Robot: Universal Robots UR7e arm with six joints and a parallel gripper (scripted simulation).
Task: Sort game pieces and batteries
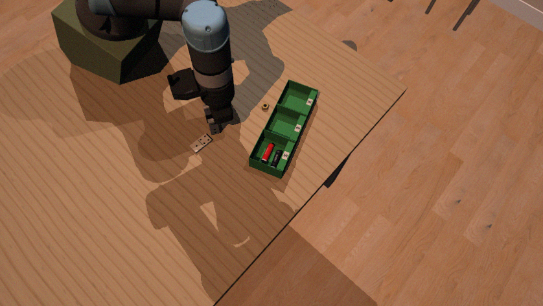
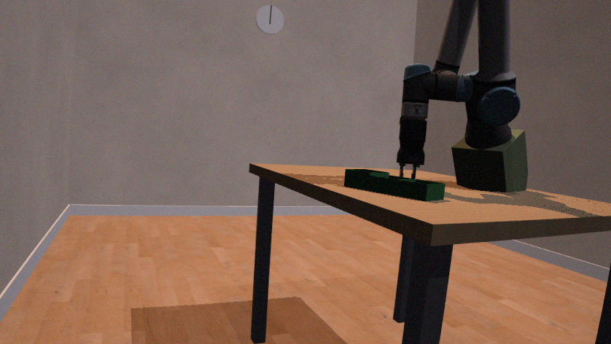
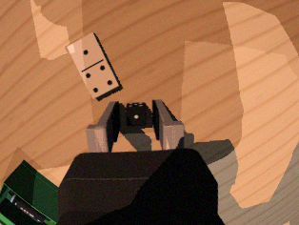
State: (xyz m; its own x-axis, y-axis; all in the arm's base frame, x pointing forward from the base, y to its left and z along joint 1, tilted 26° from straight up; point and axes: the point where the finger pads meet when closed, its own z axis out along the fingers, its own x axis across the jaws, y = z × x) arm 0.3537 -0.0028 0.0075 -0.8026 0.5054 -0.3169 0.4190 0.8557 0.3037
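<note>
Right now my hand is 1 cm above the black die. Also, from my hand: red battery 15 cm ahead, 4 cm to the left, 1 cm below; then brass nut 14 cm to the left, 5 cm ahead, 2 cm below; then domino 5 cm to the right, 2 cm below, 1 cm ahead.
</note>
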